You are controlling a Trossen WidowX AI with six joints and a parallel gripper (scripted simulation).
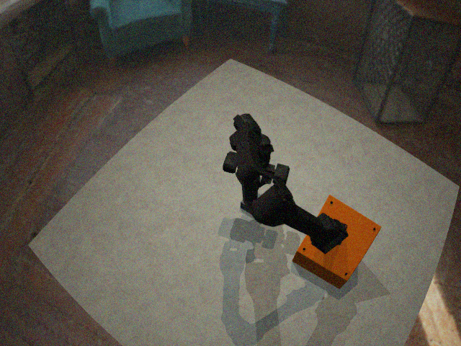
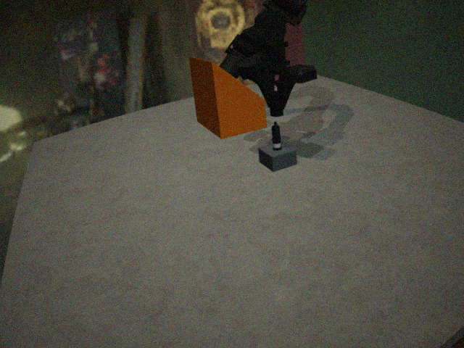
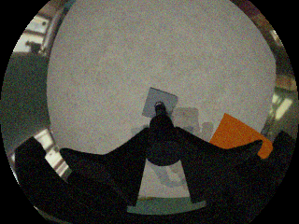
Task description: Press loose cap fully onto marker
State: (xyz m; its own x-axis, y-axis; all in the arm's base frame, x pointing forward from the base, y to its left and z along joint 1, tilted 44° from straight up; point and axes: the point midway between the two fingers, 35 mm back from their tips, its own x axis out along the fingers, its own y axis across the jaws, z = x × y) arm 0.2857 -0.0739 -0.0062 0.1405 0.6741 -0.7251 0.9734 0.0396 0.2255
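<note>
My gripper tip is now 11 cm above the grey holder block. Round my gripper tip: dark cap 1 cm above.
</note>
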